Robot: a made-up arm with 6 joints.
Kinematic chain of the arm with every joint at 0, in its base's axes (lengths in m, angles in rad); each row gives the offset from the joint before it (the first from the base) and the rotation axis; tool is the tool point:
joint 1: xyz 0 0 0.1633 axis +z
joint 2: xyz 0 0 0 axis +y
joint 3: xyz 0 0 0.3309 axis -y
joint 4: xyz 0 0 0 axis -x
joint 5: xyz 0.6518 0 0 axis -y
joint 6: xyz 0 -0.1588 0 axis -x
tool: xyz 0 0 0
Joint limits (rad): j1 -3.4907..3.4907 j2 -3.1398..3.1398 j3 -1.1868..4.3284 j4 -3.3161..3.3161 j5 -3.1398..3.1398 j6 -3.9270..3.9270
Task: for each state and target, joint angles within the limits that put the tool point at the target. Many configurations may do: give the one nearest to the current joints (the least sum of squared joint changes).
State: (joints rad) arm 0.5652 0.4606 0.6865 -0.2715 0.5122 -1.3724
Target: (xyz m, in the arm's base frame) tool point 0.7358 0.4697 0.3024
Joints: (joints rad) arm 0.7428 0.7104 0.6105 -0.3004 0.5122 -1.3724
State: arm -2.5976 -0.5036 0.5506 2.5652 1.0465 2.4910
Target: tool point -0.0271 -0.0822 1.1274
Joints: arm -2.7997 -0.3122 0.8082 2.0158 1.0465 2.4910
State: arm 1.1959 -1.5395 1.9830 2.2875 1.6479 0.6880
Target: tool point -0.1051 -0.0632 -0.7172
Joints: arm 1.2296 -2.3384 2.3817 2.0835 1.6479 0.6880
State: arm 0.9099 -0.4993 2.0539 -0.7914 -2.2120 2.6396
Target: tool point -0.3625 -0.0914 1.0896
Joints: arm 0.0685 -0.2931 1.9157 -1.1396 -2.2120 2.6396
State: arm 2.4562 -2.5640 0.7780 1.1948 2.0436 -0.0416
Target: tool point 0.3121 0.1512 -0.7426
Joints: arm 3.3025 -3.1378 0.8643 0.8957 2.0436 -0.0416
